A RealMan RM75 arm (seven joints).
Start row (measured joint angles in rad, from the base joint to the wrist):
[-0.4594 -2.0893 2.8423 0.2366 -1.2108 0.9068 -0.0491]
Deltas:
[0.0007 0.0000 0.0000 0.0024 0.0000 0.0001 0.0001]
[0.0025 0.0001 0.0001 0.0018 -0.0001 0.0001 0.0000]
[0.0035 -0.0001 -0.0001 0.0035 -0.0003 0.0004 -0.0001]
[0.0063 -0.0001 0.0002 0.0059 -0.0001 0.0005 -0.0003]
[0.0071 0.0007 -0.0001 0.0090 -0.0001 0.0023 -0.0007]
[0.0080 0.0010 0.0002 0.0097 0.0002 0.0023 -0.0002]
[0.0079 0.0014 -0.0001 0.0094 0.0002 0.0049 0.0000]
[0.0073 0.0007 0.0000 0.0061 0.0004 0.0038 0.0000]
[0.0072 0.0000 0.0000 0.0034 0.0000 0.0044 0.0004]
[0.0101 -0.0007 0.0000 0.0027 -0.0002 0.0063 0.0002]
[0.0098 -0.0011 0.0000 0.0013 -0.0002 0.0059 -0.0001]
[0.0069 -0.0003 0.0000 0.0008 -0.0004 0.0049 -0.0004]
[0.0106 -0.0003 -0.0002 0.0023 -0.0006 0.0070 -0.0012]
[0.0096 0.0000 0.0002 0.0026 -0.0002 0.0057 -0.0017]
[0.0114 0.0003 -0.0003 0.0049 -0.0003 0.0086 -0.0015]
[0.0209 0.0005 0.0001 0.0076 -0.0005 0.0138 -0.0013]
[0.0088 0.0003 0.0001 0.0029 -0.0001 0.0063 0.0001]
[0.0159 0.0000 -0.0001 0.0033 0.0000 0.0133 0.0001]
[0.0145 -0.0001 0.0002 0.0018 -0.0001 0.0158 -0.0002]
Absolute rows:
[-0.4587 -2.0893 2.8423 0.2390 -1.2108 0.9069 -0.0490]
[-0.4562 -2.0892 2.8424 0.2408 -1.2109 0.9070 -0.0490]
[-0.4527 -2.0893 2.8423 0.2443 -1.2112 0.9074 -0.0491]
[-0.4464 -2.0894 2.8425 0.2502 -1.2113 0.9079 -0.0494]
[-0.4393 -2.0887 2.8424 0.2592 -1.2114 0.9102 -0.0501]
[-0.4313 -2.0877 2.8426 0.2689 -1.2112 0.9125 -0.0503]
[-0.4234 -2.0863 2.8425 0.2783 -1.2110 0.9174 -0.0503]
[-0.4161 -2.0856 2.8425 0.2844 -1.2106 0.9212 -0.0503]
[-0.4089 -2.0856 2.8425 0.2878 -1.2106 0.9256 -0.0499]
[-0.3988 -2.0863 2.8425 0.2905 -1.2108 0.9319 -0.0497]
[-0.3890 -2.0874 2.8425 0.2918 -1.2110 0.9378 -0.0498]
[-0.3821 -2.0877 2.8425 0.2926 -1.2114 0.9427 -0.0502]
[-0.3715 -2.0880 2.8423 0.2949 -1.2120 0.9497 -0.0514]
[-0.3619 -2.0880 2.8425 0.2975 -1.2122 0.9554 -0.0531]
[-0.3505 -2.0877 2.8422 0.3024 -1.2125 0.9640 -0.0546]
[-0.3296 -2.0872 2.8423 0.3100 -1.2130 0.9778 -0.0559]
[-0.3208 -2.0869 2.8424 0.3129 -1.2131 0.9841 -0.0558]
[-0.3049 -2.0869 2.8423 0.3162 -1.2131 0.9974 -0.0557]
[-0.2904 -2.0870 2.8425 0.3180 -1.2132 1.0132 -0.0559]

